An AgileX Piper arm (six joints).
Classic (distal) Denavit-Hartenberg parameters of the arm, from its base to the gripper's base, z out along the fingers. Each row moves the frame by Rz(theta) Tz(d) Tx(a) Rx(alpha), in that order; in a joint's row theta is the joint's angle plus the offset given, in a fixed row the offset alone. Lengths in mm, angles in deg.
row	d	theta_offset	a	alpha
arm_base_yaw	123	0	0	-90
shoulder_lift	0	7.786	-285	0
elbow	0	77.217	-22	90
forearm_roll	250.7	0	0	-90
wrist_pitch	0	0	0	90
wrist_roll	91	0	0	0
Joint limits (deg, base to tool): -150..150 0..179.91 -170..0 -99.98..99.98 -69.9..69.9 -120..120
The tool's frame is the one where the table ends.
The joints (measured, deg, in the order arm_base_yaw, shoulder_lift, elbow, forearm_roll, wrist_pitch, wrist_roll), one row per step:
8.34, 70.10, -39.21, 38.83, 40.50, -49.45
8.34, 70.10, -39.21, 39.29, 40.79, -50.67
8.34, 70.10, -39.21, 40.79, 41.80, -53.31
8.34, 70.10, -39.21, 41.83, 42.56, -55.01
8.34, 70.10, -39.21, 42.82, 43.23, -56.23
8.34, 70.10, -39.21, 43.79, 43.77, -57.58
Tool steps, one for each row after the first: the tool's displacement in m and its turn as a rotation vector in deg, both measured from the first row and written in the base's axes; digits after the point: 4 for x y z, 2 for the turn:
-0.0003, 0.0005, 0.0002, -0.03, -0.28, 0.92
-0.0015, 0.0024, 0.0007, 0.45, -0.57, 2.92
-0.0024, 0.0037, 0.0011, 0.87, -0.70, 4.23
-0.0032, 0.0049, 0.0016, 1.43, -0.69, 5.15
-0.0038, 0.0060, 0.0021, 1.91, -0.88, 6.09

